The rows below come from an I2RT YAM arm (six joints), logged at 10 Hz.
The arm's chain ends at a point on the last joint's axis. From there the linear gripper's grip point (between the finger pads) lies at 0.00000 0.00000 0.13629 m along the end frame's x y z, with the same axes.
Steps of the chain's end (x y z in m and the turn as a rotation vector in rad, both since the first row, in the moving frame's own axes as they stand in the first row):
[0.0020, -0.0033, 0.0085, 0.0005, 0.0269, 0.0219]
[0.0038, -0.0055, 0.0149, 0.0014, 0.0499, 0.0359]
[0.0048, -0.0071, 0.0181, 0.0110, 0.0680, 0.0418]
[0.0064, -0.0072, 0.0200, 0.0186, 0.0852, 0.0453]
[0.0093, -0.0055, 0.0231, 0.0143, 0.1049, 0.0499]
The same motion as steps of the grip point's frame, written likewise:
[0.0057, -0.0033, 0.0085, 0.0005, 0.0269, 0.0219]
[0.0106, -0.0056, 0.0147, 0.0014, 0.0499, 0.0359]
[0.0141, -0.0084, 0.0178, 0.0110, 0.0680, 0.0418]
[0.0181, -0.0095, 0.0195, 0.0186, 0.0852, 0.0453]
[0.0236, -0.0071, 0.0223, 0.0143, 0.1049, 0.0499]

